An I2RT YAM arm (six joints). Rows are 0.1 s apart.
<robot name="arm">
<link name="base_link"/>
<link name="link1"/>
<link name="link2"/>
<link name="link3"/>
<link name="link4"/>
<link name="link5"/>
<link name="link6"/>
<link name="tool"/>
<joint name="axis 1" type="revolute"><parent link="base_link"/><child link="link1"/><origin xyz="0 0 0.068"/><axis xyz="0 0 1"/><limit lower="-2.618" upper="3.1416"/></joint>
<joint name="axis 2" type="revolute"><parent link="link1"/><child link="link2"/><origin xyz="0.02 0.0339 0.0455" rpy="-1.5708 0 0"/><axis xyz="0 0 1"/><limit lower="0" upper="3.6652"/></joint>
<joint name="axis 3" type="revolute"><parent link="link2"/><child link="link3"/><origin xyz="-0.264 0 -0.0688" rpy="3.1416 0 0"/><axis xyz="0 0 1"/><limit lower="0" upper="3.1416"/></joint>
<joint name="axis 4" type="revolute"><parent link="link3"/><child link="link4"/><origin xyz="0.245 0.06 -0.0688"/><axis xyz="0 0 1"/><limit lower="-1.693" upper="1.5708"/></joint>
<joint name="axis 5" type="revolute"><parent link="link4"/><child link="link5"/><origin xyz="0.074 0.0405 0.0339" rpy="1.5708 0 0"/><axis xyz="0 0 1"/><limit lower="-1.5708" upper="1.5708"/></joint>
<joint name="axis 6" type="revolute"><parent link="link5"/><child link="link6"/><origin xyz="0.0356 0 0.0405" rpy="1.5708 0 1.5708"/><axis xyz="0 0 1"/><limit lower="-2.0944" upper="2.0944"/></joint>
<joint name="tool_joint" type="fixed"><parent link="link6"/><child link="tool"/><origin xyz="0 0 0" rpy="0 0 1.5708"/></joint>
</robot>
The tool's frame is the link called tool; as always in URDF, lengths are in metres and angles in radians.
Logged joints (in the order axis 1, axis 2, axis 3, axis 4, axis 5, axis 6), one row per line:
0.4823, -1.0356, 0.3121, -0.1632, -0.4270, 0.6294
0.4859, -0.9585, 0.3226, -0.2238, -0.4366, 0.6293
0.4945, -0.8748, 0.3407, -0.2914, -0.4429, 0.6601
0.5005, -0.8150, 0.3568, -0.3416, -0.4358, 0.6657
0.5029, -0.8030, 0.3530, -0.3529, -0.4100, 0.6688
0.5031, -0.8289, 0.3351, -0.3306, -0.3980, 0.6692
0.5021, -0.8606, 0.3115, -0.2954, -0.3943, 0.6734
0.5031, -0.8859, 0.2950, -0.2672, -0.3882, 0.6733
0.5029, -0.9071, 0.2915, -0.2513, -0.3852, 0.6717
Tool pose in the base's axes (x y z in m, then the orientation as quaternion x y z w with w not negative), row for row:
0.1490, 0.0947, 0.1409, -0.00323, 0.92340, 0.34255, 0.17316
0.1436, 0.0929, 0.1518, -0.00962, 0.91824, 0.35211, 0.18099
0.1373, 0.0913, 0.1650, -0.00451, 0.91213, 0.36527, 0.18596
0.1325, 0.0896, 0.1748, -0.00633, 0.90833, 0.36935, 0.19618
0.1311, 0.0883, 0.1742, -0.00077, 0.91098, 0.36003, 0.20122
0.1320, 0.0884, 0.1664, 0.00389, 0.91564, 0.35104, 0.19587
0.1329, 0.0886, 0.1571, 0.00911, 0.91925, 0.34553, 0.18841
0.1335, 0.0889, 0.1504, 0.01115, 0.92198, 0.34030, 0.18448
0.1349, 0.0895, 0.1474, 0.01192, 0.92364, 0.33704, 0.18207
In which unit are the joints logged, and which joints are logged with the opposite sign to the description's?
The joints are logged in radians. Opposite sign: axis 2.
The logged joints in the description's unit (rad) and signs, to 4 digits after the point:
0.4823, 1.0356, 0.3121, -0.1632, -0.4270, 0.6294
0.4859, 0.9585, 0.3226, -0.2238, -0.4366, 0.6293
0.4945, 0.8748, 0.3407, -0.2914, -0.4429, 0.6601
0.5005, 0.8150, 0.3568, -0.3416, -0.4358, 0.6657
0.5029, 0.8030, 0.3530, -0.3529, -0.4100, 0.6688
0.5031, 0.8289, 0.3351, -0.3306, -0.3980, 0.6692
0.5021, 0.8606, 0.3115, -0.2954, -0.3943, 0.6734
0.5031, 0.8859, 0.2950, -0.2672, -0.3882, 0.6733
0.5029, 0.9071, 0.2915, -0.2513, -0.3852, 0.6717

